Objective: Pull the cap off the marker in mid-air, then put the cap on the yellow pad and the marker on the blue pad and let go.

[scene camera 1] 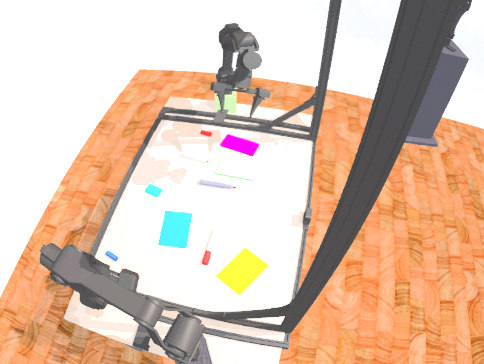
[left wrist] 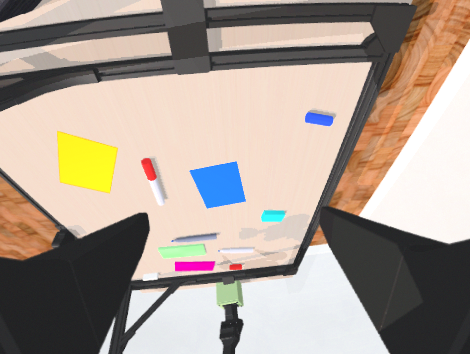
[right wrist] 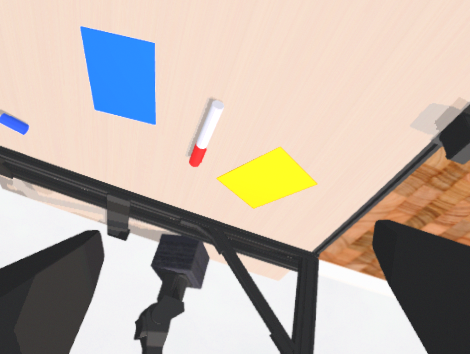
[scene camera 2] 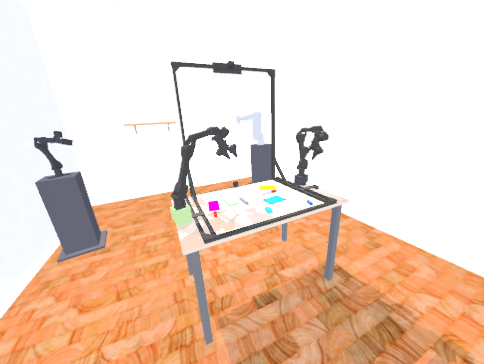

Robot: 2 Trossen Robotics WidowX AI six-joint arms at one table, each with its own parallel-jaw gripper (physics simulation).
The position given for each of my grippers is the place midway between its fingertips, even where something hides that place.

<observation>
I see my left gripper (scene camera 1: 116,270) and my right gripper (scene camera 1: 236,115).
My left gripper is seen too in the left wrist view (left wrist: 235,218). My right gripper also shows in the right wrist view (right wrist: 239,239).
</observation>
